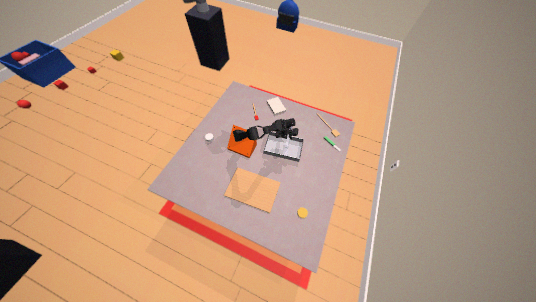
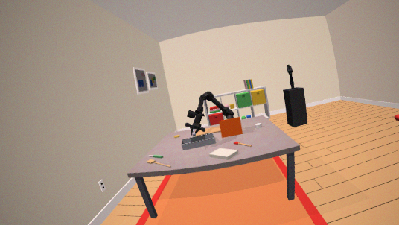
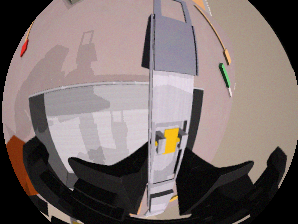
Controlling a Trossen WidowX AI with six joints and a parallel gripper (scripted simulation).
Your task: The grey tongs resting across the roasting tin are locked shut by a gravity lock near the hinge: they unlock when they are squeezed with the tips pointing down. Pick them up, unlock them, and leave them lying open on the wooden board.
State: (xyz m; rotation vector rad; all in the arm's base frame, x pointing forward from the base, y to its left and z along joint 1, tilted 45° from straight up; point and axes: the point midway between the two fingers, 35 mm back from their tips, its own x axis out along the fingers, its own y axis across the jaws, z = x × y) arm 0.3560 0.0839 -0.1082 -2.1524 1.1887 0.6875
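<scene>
The grey roasting tin lies 3 cm behind my gripper tip, 4 cm to the right of it and 7 cm below it. Round my gripper tip: red-tipped tool (40 cm behind, 20 cm to the left, 9 cm below); then white block (26 cm behind, 37 cm to the left, 8 cm below); then yellow lock piece (2 cm behind, 2 cm to the left, 3 cm above).
</scene>
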